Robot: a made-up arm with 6 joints.
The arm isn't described. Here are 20 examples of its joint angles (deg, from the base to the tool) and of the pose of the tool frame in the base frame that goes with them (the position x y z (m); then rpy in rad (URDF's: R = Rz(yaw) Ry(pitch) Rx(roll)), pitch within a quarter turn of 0, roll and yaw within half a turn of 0).
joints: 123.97 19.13 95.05 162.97 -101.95 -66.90
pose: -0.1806 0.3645 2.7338 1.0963 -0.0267 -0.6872
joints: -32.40 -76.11 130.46 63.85 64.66 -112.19
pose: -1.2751 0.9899 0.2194 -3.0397 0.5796 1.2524
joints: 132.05 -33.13 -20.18 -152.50 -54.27 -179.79
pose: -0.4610 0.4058 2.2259 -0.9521 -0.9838 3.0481
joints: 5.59 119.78 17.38 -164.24 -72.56 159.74
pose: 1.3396 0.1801 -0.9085 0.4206 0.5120 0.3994
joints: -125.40 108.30 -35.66 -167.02 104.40 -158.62
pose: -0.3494 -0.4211 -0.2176 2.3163 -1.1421 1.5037
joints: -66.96 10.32 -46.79 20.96 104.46 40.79
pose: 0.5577 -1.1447 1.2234 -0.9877 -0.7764 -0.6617
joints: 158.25 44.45 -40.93 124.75 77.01 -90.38
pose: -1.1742 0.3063 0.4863 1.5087 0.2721 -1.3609
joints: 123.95 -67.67 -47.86 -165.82 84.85 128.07
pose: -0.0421 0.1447 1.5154 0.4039 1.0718 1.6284
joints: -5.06 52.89 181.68 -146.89 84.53 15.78
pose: 0.3928 -0.1375 2.0780 -2.9765 -0.6393 -0.8328
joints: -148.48 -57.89 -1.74 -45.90 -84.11 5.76
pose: 0.2599 0.0018 2.1696 0.3322 0.3051 -1.7450
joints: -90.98 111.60 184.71 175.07 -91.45 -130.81
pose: -0.0349 -1.0982 1.3666 2.2572 -0.2684 1.6429
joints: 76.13 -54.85 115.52 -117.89 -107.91 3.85
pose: -0.5369 -1.5146 1.1636 -1.6181 0.5124 2.6340
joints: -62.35 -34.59 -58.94 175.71 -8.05 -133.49
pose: 0.3624 -0.6959 1.3695 -0.7407 0.2849 -1.0991
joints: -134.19 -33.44 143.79 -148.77 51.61 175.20
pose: 0.9558 1.0929 1.5472 2.4149 -0.7746 1.4044
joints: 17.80 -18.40 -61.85 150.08 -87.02 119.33
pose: 0.8683 0.1804 1.3572 1.5252 -0.6343 -0.3560
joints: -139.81 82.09 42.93 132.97 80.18 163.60
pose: -1.5515 -1.4882 0.3222 2.6104 0.6796 -0.4847
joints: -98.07 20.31 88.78 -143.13 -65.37 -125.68
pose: 0.0124 -0.6432 2.8361 2.4891 -0.7136 0.6241
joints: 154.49 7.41 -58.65 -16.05 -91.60 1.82
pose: -0.7610 0.3055 0.9262 2.9891 0.3729 -0.7465
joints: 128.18 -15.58 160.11 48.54 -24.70 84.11
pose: 0.7925 -0.9125 1.6451 0.7531 -0.3513 -0.5644
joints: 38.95 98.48 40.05 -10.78 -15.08 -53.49
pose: 1.5986 1.3040 -0.3207 1.2757 1.2746 0.8473
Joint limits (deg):
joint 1: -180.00..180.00
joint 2: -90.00..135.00
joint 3: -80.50..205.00
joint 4: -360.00..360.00
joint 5: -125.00..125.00
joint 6: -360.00..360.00
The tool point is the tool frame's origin. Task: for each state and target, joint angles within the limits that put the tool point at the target. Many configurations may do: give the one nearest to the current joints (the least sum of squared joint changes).
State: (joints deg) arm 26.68 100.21 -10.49 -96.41 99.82 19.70
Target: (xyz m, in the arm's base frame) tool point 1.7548 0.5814 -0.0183
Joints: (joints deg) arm 24.13 85.52 14.48 -90.62 96.38 19.70
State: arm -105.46 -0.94 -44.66 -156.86 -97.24 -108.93
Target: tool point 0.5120 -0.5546 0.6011
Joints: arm -59.36 28.28 -80.50 -121.14 -78.76 -108.93
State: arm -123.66 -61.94 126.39 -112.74 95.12 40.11
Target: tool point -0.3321 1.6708 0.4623
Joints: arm -84.68 -78.32 119.73 -110.80 87.46 40.11
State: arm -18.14 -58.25 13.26 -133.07 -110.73 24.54
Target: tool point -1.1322 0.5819 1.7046
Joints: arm -21.48 -82.62 12.45 -131.46 -115.78 24.54
